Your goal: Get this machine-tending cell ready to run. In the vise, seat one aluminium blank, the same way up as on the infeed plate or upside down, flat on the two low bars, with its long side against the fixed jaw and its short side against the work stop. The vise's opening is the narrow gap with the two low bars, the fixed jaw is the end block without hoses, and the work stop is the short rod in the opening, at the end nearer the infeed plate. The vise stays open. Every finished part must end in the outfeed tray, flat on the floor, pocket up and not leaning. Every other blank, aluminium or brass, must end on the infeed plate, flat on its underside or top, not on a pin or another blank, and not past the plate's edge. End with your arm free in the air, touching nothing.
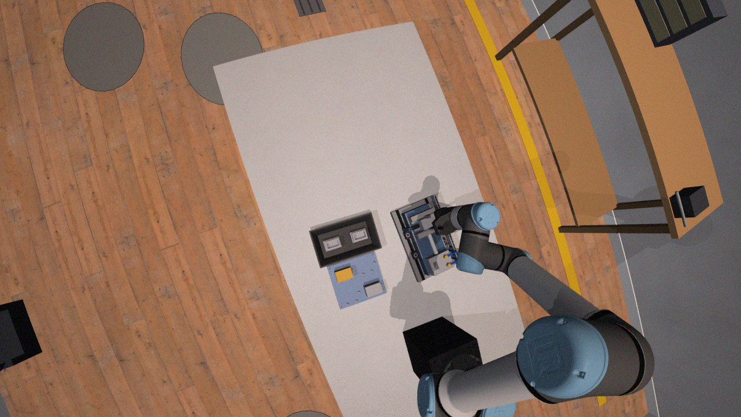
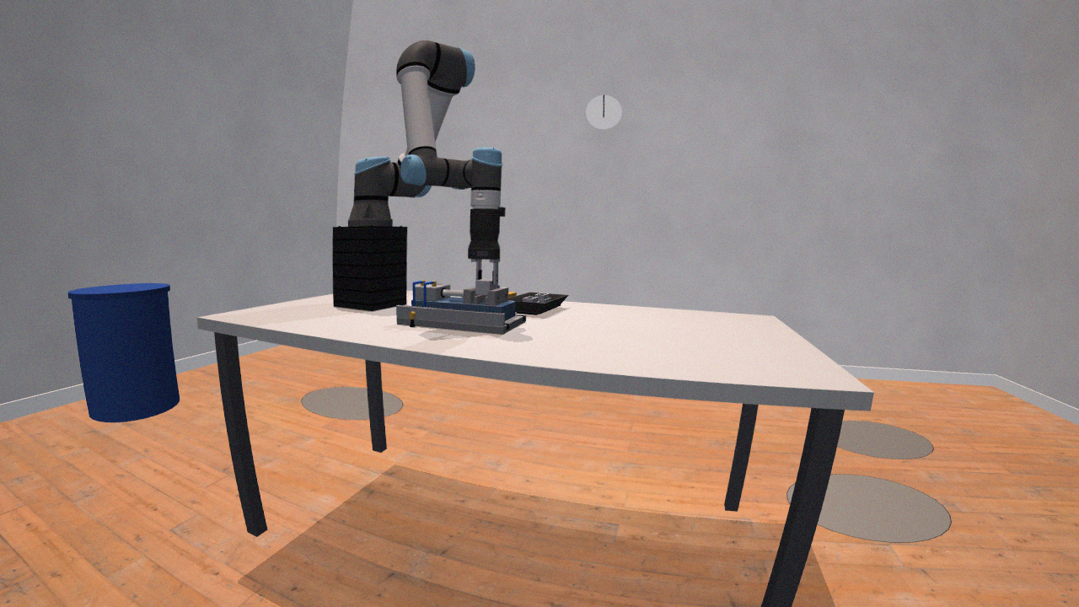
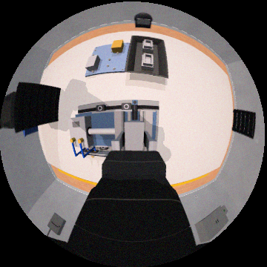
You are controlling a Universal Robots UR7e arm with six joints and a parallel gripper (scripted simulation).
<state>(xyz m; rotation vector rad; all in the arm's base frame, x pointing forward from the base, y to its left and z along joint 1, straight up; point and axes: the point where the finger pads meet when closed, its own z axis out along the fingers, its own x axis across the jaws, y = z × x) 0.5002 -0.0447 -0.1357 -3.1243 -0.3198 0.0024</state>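
Right now the vise is 9 cm below my hand, 7 cm behind it and 1 cm to the right of it. From my hand the other things lie so: brass blank 33 cm to the left, 13 cm behind, 10 cm below.
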